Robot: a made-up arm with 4 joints.
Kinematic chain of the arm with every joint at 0, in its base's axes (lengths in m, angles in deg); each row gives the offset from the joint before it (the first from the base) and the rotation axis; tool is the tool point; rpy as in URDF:
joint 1: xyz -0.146 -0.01 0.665 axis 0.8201 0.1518 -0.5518
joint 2: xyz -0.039 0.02 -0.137 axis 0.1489 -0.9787 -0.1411
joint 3: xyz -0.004 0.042 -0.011 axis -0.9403 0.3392 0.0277
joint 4: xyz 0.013 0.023 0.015 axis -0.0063 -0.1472 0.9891
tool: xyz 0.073 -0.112 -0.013 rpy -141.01 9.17 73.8
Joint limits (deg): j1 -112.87..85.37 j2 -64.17..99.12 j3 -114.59..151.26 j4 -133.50..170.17
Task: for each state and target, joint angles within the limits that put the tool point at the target. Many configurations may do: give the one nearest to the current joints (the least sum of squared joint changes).
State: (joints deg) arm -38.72 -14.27 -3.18 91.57
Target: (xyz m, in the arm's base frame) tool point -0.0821 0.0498 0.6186
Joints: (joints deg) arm -12.57 16.64 -40.83 65.63
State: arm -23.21 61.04 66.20 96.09
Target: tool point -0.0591 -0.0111 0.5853
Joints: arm 8.34 60.26 111.17 52.18
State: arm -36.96 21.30 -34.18 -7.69
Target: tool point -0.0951 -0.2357 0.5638
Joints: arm -78.71 -7.64 -62.34 -59.04
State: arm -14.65 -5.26 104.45 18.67
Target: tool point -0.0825 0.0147 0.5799
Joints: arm -12.13 13.19 102.06 4.24
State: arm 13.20 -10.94 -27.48 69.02
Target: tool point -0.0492 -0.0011 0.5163
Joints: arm -19.37 -11.77 -35.64 38.95
